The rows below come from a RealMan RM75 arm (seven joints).
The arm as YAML. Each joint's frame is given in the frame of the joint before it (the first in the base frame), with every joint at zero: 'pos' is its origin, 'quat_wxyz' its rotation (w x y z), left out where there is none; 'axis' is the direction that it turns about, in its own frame. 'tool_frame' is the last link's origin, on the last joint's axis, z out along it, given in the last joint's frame.
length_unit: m
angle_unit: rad
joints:
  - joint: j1
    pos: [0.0, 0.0, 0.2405]
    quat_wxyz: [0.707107, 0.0, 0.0, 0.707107]
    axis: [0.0, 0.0, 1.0]
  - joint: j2
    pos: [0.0, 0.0, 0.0]
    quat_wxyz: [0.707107, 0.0, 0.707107, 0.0]
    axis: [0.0, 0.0, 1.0]
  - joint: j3
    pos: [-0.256, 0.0, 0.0]
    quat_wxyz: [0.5, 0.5, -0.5, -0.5]
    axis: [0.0, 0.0, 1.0]
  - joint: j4
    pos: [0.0, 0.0, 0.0]
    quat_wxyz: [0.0, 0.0, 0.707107, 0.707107]
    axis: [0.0, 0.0, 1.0]
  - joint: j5
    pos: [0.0, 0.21, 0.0]
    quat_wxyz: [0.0, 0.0, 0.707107, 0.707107]
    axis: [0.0, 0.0, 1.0]
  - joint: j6
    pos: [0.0, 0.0, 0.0]
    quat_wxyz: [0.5, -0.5, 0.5, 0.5]
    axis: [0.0, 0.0, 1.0]
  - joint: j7
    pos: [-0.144, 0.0, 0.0]
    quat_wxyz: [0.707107, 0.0, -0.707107, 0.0]
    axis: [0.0, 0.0, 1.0]
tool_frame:
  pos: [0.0, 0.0, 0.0]
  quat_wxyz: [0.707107, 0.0, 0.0, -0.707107]
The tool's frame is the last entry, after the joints.
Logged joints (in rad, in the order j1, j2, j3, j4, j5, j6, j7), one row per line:
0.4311 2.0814 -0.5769 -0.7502 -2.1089 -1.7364 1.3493
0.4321 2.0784 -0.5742 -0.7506 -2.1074 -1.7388 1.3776
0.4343 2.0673 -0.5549 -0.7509 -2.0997 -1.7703 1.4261
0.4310 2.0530 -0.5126 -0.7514 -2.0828 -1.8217 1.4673
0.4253 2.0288 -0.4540 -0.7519 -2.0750 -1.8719 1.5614
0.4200 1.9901 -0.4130 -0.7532 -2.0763 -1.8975 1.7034
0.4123 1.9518 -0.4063 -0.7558 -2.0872 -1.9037 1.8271
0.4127 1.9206 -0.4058 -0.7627 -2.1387 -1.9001 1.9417
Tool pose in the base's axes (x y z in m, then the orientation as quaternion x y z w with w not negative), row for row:
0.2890 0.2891 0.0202 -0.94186 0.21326 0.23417 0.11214
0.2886 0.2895 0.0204 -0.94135 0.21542 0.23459 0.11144
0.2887 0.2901 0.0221 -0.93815 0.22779 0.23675 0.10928
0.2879 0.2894 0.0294 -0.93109 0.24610 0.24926 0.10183
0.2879 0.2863 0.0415 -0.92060 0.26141 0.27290 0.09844
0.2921 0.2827 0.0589 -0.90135 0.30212 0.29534 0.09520
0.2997 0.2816 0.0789 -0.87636 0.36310 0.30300 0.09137
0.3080 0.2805 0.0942 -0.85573 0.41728 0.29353 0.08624
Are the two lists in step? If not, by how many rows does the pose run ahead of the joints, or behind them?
The pose runs 1 row behind the joints: the pose in row i belongs to the joints in row i - 1.
